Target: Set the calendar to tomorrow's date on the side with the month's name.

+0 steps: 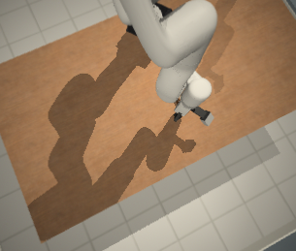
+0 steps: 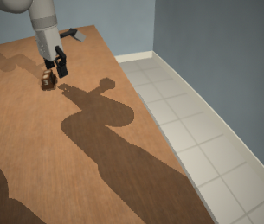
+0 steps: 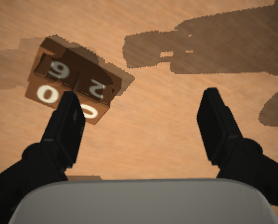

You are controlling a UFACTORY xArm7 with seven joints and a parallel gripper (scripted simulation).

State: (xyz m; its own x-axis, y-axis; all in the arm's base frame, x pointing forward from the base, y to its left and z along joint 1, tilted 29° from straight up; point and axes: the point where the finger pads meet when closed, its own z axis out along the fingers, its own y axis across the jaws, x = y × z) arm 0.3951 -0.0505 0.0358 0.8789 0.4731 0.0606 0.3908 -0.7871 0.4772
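Right now my hand is 5 cm past the brown wooden cube, 5 cm above it and 3 cm to the right of it. From my hand the other things lie so: brown wooden tray 6 cm below, 5 cm to the left, 4 cm behind.
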